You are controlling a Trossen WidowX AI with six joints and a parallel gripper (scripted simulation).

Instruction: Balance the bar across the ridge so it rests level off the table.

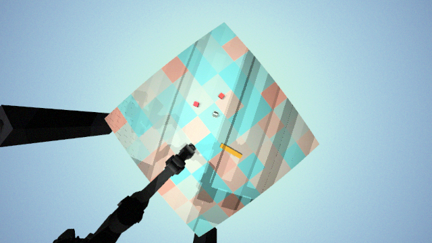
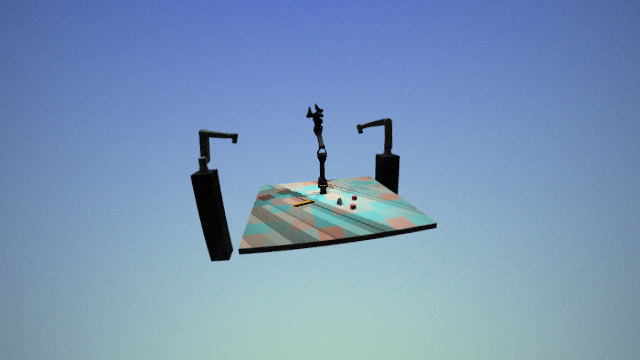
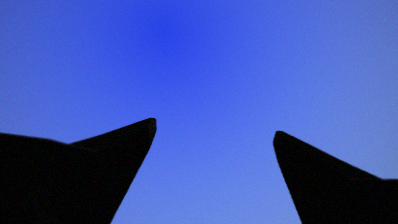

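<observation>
Right now my gripper tip is 38 cm short of the yellow bar, 16 cm to the left of it and 83 cm above it. The rest, counted from my gripper tip: grey ridge: 46 cm ahead, 13 cm to the left, 78 cm below.
</observation>
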